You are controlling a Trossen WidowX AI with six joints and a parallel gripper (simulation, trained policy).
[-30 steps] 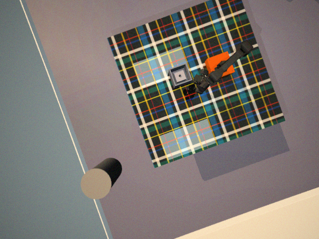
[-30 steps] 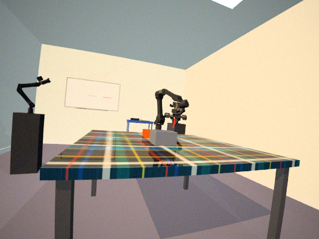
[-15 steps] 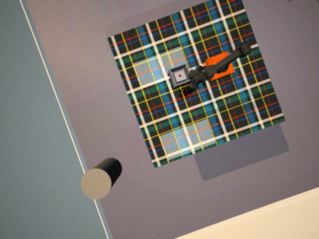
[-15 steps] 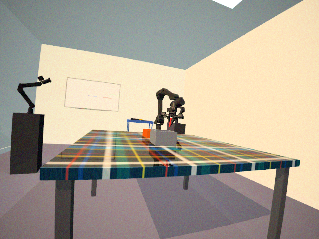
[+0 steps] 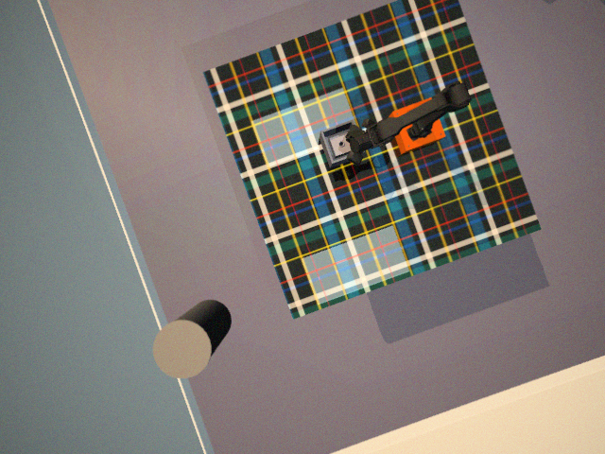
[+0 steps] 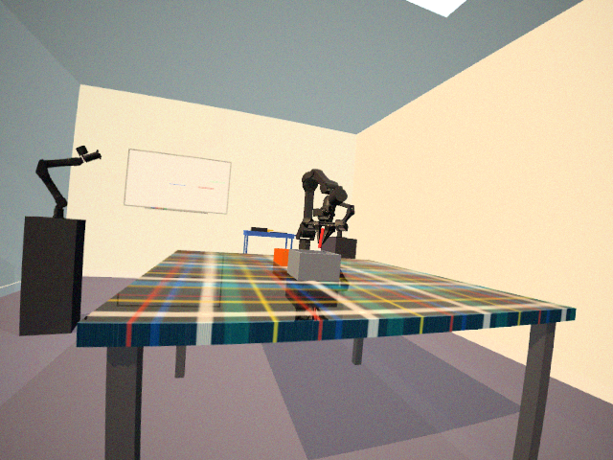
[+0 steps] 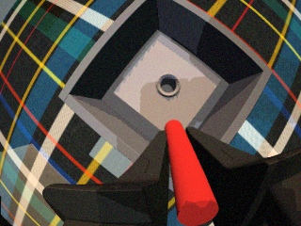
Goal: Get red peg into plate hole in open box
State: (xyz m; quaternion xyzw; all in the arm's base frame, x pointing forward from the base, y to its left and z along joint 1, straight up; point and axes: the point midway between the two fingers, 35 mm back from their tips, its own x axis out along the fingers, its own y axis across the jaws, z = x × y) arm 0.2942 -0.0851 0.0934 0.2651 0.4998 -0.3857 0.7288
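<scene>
Now: the red peg 20 mm above my gripper tip and 10 mm to the left of it. The rest, counted from my gripper tip: grey plate 80 mm below, 40 mm to the right, 20 mm ahead; grey box 100 mm below, 40 mm to the right, 20 mm ahead.
</scene>
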